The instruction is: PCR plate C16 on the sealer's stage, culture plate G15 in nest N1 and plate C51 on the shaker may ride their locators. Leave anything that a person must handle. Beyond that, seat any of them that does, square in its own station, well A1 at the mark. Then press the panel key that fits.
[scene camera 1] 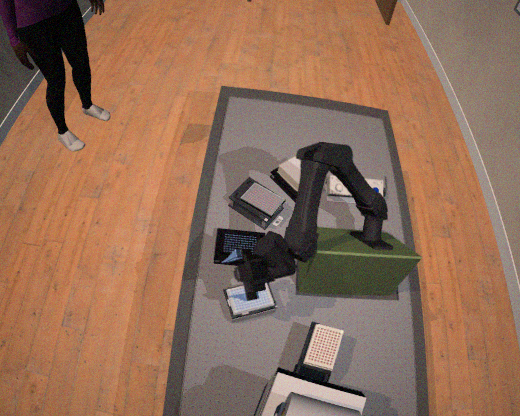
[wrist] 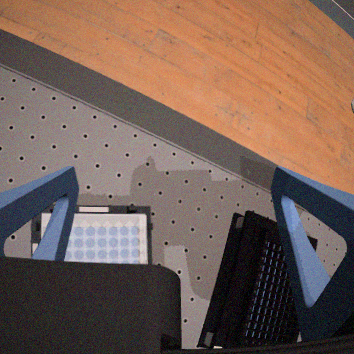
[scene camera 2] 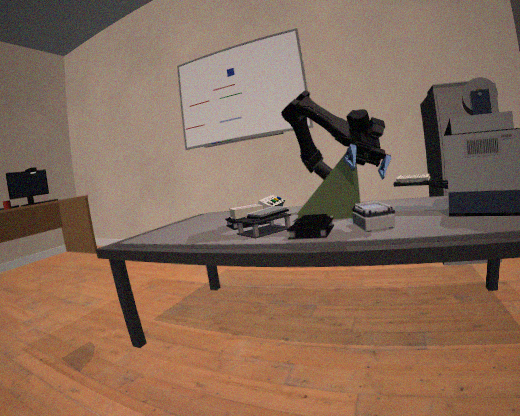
Labels:
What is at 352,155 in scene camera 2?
My gripper.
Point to a button box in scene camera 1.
335,191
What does my gripper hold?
Nothing.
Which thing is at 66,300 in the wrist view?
My gripper.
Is my gripper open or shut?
Open.

